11 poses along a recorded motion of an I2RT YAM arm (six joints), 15 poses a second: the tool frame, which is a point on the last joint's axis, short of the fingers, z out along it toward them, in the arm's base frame.
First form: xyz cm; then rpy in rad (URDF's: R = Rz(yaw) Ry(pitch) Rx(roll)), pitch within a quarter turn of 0, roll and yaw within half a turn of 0.
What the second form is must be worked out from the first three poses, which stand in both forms.
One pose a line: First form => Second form
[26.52 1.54 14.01 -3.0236 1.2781 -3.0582] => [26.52 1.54 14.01 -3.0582 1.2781 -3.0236]
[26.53 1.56 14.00 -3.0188 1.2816 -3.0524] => [26.53 1.56 14.00 -3.0524 1.2816 -3.0188]
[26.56 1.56 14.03 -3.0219 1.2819 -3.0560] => [26.56 1.56 14.03 -3.0560 1.2819 -3.0219]
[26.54 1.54 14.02 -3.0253 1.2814 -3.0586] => [26.54 1.54 14.02 -3.0586 1.2814 -3.0253]
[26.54 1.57 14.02 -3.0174 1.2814 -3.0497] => [26.54 1.57 14.02 -3.0497 1.2814 -3.0174]
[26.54 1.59 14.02 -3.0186 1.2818 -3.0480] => [26.54 1.59 14.02 -3.0480 1.2818 -3.0186]
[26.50 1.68 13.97 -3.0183 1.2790 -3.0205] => [26.50 1.68 13.97 -3.0205 1.2790 -3.0183]
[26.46 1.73 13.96 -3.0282 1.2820 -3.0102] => [26.46 1.73 13.96 -3.0102 1.2820 -3.0282]
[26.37 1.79 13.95 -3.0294 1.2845 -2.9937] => [26.37 1.79 13.95 -2.9937 1.2845 -3.0294]
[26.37 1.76 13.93 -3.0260 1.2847 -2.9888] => [26.37 1.76 13.93 -2.9888 1.2847 -3.0260]
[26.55 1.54 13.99 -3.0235 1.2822 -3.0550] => [26.55 1.54 13.99 -3.0550 1.2822 -3.0235]
